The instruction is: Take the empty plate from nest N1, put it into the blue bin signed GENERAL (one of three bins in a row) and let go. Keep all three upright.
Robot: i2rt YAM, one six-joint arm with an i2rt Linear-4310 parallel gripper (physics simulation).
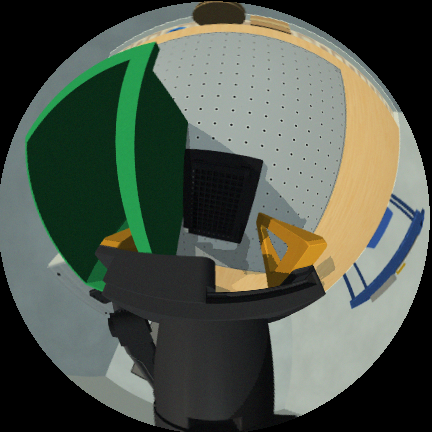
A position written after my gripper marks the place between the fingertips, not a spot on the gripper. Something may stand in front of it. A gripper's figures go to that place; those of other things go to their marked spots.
My gripper (213, 217) is 0.13 m from the lens. A green bin (106, 154) is 0.22 m from the lens.
